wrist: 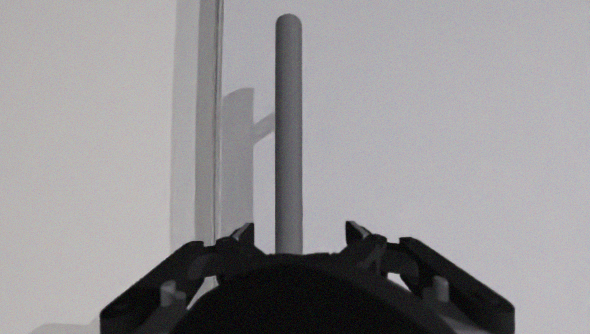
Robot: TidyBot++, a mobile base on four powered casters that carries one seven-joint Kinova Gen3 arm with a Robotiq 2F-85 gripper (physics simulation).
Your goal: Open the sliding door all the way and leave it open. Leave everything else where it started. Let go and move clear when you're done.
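Places are measured from the arm's base along level axes (x back, y right, z up), in centimetres.
Pixels of known places: gripper, fingertip midpoint: point(299, 232).
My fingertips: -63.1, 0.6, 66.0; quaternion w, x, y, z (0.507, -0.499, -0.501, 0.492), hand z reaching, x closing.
Observation:
Behind a point stands the place of what it marks, as x, y, z.
The sliding door point(425, 125) @(-69.6, 18.2, 78.0) is a plain pale grey panel that fills the right and middle of the wrist view. Its handle, an upright round grey bar point(289, 135) @(-61.6, -0.3, 74.8), stands out from the panel, and its lower part is hidden behind the gripper. My gripper point(299, 232) @(-63.1, 0.6, 66.0) is open, with one dark fingertip to the left of the bar and the other to the right. The bar runs between the two fingertips in the picture, nearer the left one, and nothing is gripped. How far the bar is in depth from the fingers is hard to tell.
A narrow vertical edge strip point(206, 125) @(-73.2, -13.9, 79.1) runs along the door's left side. A pale wall surface point(85, 150) @(-73.5, -34.2, 75.2) lies left of it. A shadow of the handle and gripper falls on the door between the strip and the bar.

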